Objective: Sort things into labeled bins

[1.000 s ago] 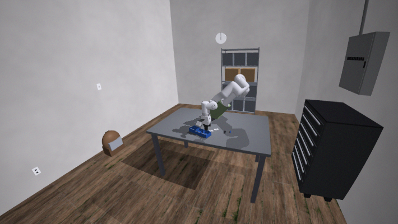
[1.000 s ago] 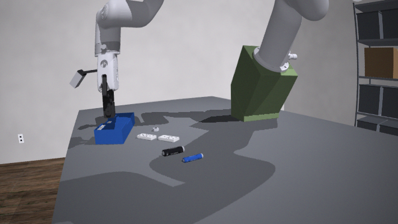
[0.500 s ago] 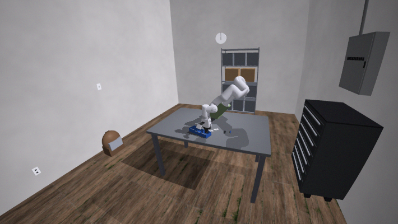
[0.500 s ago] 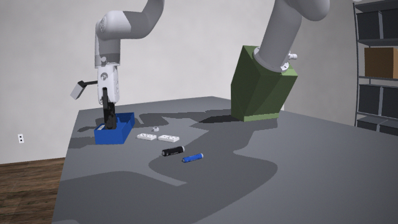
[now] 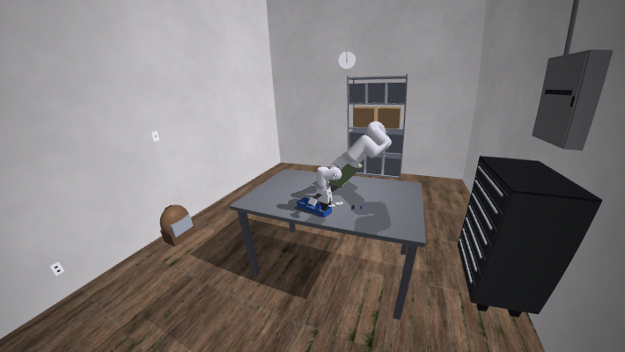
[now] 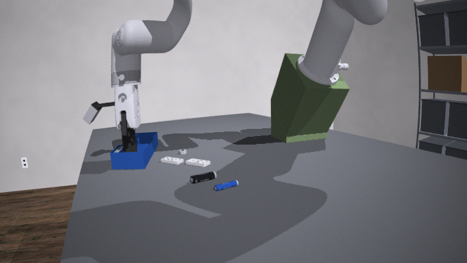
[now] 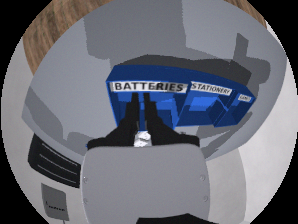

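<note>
Right now the white dotted piece is 160 mm behind my hand, 40 mm to the left of it and 30 mm below it. Also, from my hand: blue bin 10 mm behind, 90 mm to the right, 20 mm below; small nut 140 mm behind, 70 mm to the right, 30 mm below; white domino 100 mm behind, 30 mm below.
</note>
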